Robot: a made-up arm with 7 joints.
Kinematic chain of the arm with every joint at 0, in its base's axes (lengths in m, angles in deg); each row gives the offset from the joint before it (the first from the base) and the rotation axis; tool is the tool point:
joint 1: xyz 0 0 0 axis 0 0.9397 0.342
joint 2: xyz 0 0 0 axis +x
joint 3: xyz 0 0 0 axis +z
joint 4: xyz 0.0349 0 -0.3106 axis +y
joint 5: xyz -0.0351 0 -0.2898 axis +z
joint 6: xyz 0 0 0 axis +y
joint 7: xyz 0 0 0 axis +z
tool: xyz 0 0 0
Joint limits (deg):
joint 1: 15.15..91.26
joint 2: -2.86..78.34
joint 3: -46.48..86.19
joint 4: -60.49..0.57
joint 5: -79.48..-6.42
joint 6: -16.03..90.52
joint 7: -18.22..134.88
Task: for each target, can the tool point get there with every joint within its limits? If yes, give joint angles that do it. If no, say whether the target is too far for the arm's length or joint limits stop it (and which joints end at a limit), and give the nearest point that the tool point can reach.
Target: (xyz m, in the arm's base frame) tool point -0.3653 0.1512 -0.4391
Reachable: yes | joints 51.76 6.97 41.27 -37.71 -60.05 8.73 16.33
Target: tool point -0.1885 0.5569 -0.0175
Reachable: yes | joints 68.93 69.21 49.82 -39.99 -58.05 74.35 101.39
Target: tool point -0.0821 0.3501 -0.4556
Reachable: yes | joints 28.17 50.26 -31.33 -45.76 -12.37 33.47 56.50
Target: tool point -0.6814 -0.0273 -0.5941
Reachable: no: too far | nearest point -0.4554 -0.0182 -0.3971 | short by 0.300 m
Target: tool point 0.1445 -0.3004 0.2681
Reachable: no: joint limits stop it (at a limit: joint 1, joint 2, joint 3, joint 4) | nearest point -0.3739 -0.2853 -0.2929 | short by 0.764 m
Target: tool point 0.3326 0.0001 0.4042
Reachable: no: joint limits stop it (at a limit: joint 1, joint 2, joint 4) | nearest point 0.1010 0.5329 0.1128 | short by 0.650 m
